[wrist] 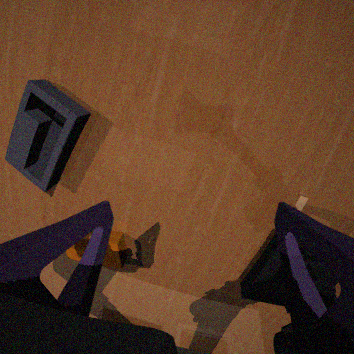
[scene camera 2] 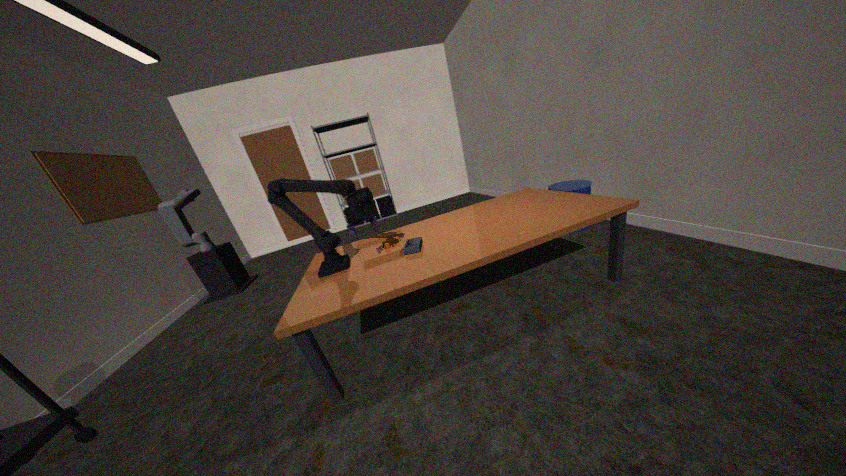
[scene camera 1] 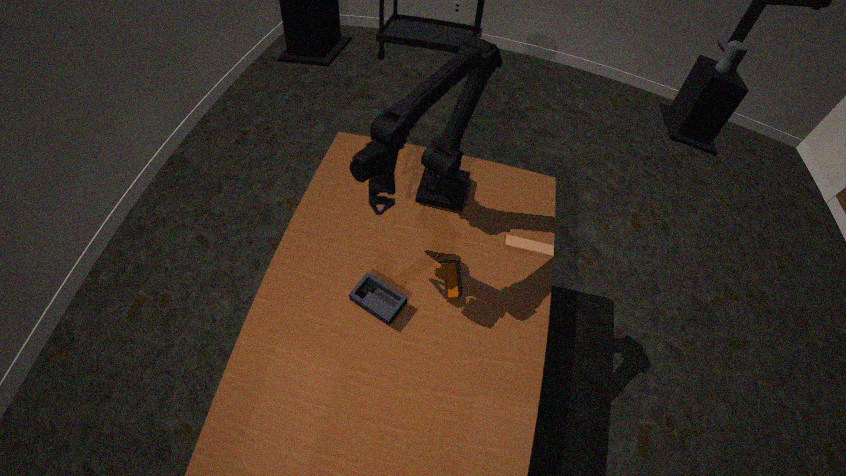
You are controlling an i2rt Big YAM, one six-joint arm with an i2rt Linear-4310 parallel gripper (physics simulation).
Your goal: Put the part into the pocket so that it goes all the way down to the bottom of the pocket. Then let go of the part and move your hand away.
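Seen in the pictures: gripper, fingertip midpoint: (wrist: 191, 210) (scene camera 2: 367, 235) (scene camera 1: 377, 201); arm's base at its link origin: (scene camera 2: 334, 263) (scene camera 1: 443, 184).
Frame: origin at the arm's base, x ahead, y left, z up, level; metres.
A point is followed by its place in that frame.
The orange part (scene camera 1: 452, 291) @[x 0.385, y 0.111, z 0.001 m] (scene camera 2: 390, 241) @[x 0.344, y 0.086, z -0.005 m] (wrist: 118, 240) @[x 0.308, y 0.044, z -0.007 m] lies on the table (scene camera 1: 331, 378) @[x 0.719, y -0.143, z -0.029 m], partly in the arm's shadow. In the wrist view the left finger covers some of it. The blue-grey block with the pocket (scene camera 1: 369, 309) @[x 0.502, y -0.099, z -0.001 m] (scene camera 2: 412, 246) @[x 0.446, y -0.153, z 0.010 m] (wrist: 55, 100) @[x 0.428, y -0.150, z 0.007 m] lies beside it, apart from it; its pocket opens upward and has a stepped inside with dark recesses. My gripper (scene camera 1: 381, 201) @[x 0.240, y -0.151, z 0.142 m] (scene camera 2: 364, 226) @[x 0.240, y -0.151, z 0.142 m] (wrist: 191, 210) @[x 0.240, y -0.151, z 0.142 m] is wide open and empty. It hangs above the table near the arm's base, well away from the part and the block in scene camera 1.
The arm's base (scene camera 1: 443, 188) @[x 0.041, y 0.006, z 0.029 m] (scene camera 2: 334, 265) @[x 0.011, y -0.058, z 0.008 m] stands at the table's end. A pale narrow strip (scene camera 1: 529, 243) shows near the table's edge; I cannot tell whether it is a light patch. Another robot's pedestal (scene camera 1: 709, 97) (scene camera 2: 218, 272) and a shelf rack (scene camera 1: 428, 32) stand off the table.
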